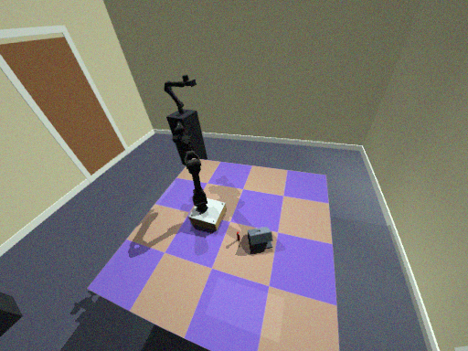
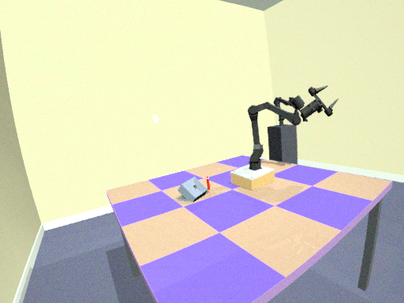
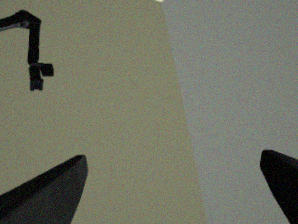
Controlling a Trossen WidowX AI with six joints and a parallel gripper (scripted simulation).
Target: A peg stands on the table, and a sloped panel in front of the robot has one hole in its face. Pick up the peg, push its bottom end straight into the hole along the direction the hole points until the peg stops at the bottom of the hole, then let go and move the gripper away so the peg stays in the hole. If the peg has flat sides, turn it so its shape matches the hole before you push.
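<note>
Right now the red peg is 65 cm ahead of my gripper tip, 38 cm to the right of it and 45 cm below it. From my gripper tip the other things lie so: grey sloped panel 76 cm ahead, 32 cm to the right, 47 cm below.
</note>
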